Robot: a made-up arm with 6 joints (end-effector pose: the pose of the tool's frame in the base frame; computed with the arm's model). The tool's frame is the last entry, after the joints.
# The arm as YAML. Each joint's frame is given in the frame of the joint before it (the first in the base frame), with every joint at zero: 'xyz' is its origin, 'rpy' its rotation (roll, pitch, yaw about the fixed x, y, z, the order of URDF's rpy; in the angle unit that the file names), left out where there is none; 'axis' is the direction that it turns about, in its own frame. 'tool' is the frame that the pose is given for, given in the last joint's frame.
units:
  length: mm
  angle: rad
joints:
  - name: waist
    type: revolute
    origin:
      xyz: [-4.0, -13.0, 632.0]
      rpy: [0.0, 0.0, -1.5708]
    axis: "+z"
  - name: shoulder
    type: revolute
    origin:
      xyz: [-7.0, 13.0, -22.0]
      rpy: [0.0, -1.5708, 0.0]
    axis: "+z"
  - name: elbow
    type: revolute
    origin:
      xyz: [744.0, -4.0, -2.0]
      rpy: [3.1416, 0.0, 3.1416]
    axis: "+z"
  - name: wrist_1
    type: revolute
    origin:
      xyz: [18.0, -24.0, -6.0]
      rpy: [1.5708, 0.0, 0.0]
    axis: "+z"
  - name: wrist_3
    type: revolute
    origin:
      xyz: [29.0, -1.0, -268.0]
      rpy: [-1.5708, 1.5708, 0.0]
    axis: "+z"
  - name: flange
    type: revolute
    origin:
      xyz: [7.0, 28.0, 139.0]
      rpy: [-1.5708, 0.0, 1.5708]
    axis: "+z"
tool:
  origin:
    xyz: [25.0, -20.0, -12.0]
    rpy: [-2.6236, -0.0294, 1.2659]
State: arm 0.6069 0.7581 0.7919 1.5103 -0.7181 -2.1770
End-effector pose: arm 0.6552 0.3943 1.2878 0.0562 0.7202 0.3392 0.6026
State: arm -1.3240 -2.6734 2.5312 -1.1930 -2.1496 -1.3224
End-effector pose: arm -0.0965 0.3483 -0.3637 0.8547 -0.1306 0.5010 0.0369
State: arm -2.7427 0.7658 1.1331 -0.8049 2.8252 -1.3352
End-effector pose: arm -0.7636 -0.2482 1.0757 0.7424 -0.2772 0.5832 -0.1785
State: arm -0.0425 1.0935 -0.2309 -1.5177 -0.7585 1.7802
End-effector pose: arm 0.6142 -0.0228 0.6459 0.3606 -0.5719 -0.7200 -0.1567
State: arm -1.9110 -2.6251 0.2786 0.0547 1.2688 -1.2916
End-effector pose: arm 0.0404 0.5818 0.0310 0.3532 -0.4739 0.8025 -0.0818
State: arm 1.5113 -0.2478 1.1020 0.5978 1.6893 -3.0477
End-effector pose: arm 0.0806 -0.1792 1.5740 0.5462 0.7692 -0.3309 -0.0230
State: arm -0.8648 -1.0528 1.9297 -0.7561 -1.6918 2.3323
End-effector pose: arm -0.5978 0.6352 1.1434 0.7873 -0.1295 0.0610 -0.5997
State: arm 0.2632 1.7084 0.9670 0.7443 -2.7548 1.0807
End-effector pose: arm 0.9350 0.0932 0.3453 0.5300 -0.0944 -0.2928 0.7902
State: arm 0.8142 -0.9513 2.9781 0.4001 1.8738 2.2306
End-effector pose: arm -0.4436 -0.6159 0.8852 0.5562 -0.3766 0.7322 0.1124
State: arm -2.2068 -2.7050 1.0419 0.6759 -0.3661 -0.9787
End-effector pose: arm 0.1747 0.4465 -0.2848 0.7338 -0.5157 0.4412 -0.0315
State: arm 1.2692 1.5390 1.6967 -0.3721 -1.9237 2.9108
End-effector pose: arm 0.3701 0.9337 0.5722 0.1172 -0.9155 0.3806 0.0576
